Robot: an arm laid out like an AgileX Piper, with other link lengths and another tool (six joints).
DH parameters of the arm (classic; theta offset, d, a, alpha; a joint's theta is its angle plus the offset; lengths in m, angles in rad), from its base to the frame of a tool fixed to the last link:
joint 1: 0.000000 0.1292 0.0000 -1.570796
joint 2: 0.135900 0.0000 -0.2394 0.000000
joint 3: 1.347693 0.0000 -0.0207 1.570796
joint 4: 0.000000 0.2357 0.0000 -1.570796
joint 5: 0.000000 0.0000 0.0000 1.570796
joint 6: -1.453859 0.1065 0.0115 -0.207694
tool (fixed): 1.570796 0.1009 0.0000 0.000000
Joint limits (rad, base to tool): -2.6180..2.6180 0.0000..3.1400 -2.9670..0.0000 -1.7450..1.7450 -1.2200..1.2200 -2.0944..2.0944
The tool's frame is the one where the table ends.
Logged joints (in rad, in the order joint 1, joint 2, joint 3, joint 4, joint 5, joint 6), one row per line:
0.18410, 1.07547, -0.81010, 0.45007, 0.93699, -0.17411
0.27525, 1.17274, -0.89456, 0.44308, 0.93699, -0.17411
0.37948, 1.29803, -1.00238, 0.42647, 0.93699, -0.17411
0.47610, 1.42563, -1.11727, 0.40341, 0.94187, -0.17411
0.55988, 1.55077, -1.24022, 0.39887, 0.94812, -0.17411
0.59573, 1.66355, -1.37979, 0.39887, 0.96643, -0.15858
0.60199, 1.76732, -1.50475, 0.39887, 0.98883, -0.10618
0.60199, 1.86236, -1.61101, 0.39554, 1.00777, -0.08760
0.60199, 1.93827, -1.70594, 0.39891, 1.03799, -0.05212
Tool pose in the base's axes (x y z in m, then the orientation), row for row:
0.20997, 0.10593, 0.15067, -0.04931, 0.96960, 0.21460, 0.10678
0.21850, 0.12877, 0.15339, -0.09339, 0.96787, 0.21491, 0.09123
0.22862, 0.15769, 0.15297, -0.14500, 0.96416, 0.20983, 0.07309
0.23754, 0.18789, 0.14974, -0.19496, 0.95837, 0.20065, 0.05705
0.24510, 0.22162, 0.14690, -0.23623, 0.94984, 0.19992, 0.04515
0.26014, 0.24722, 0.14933, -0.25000, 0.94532, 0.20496, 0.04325
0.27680, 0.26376, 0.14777, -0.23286, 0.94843, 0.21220, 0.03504
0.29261, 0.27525, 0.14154, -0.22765, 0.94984, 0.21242, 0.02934
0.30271, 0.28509, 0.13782, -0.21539, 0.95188, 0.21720, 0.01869
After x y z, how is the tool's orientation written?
As a quaternion, x y z w.
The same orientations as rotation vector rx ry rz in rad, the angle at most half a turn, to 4 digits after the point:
-0.1452, 2.8549, 0.6319
-0.2775, 2.8758, 0.6386
-0.4355, 2.8957, 0.6302
-0.5912, 2.9061, 0.6084
-0.7215, 2.9012, 0.6106
-0.7645, 2.8907, 0.6267
-0.7157, 2.9149, 0.6522
-0.7021, 2.9295, 0.6552
-0.6687, 2.9554, 0.6744

